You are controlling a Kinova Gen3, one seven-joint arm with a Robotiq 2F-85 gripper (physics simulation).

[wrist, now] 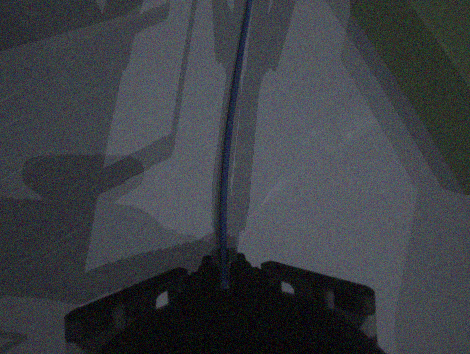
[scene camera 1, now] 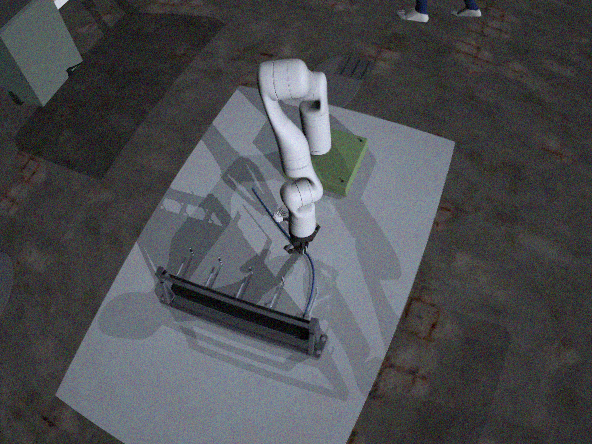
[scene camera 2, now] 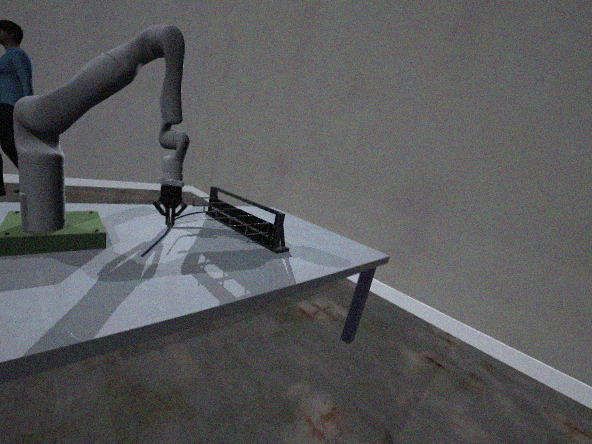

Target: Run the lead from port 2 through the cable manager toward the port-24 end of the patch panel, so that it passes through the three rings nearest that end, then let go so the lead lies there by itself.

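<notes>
The blue lead leaves the patch panel near its right end in scene camera 1 and curves toward the robot. My gripper is shut on the lead partway along, low over the table on the robot's side of the panel. The rest of the lead runs on to its free end. The cable manager's rings stand in a row along the panel's robot side. The lead runs close by the rightmost ring; whether it passes through is too small to tell.
The green base block stands under the arm. The pale table extends beyond the panel. A person stands behind the robot. A pale green cabinet stands off the table.
</notes>
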